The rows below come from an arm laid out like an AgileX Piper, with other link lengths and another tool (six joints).
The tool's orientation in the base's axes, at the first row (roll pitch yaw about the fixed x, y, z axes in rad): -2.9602, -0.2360, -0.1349
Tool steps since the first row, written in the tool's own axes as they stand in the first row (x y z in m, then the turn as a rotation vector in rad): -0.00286, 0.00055, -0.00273, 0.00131, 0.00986, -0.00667; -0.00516, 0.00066, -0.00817, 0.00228, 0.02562, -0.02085; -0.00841, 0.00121, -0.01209, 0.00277, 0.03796, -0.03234; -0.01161, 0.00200, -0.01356, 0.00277, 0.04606, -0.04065
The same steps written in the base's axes. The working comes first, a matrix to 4 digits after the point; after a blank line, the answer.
The tool's axes in the first row as the columns of a matrix, in the base's axes (used below as rounded here):
0.9634, -0.0905, 0.2522
-0.1308, -0.9803, 0.1478
0.2338, -0.1754, -0.9563

-0.00349, -0.00057, 0.00185, -0.00131, -0.01082, 0.00496; -0.00709, -0.00118, 0.00649, -0.00538, -0.02850, 0.01598; -0.01126, -0.00187, 0.00938, -0.00892, -0.04235, 0.02492; -0.01479, -0.00245, 0.00990, -0.01175, -0.05152, 0.03144
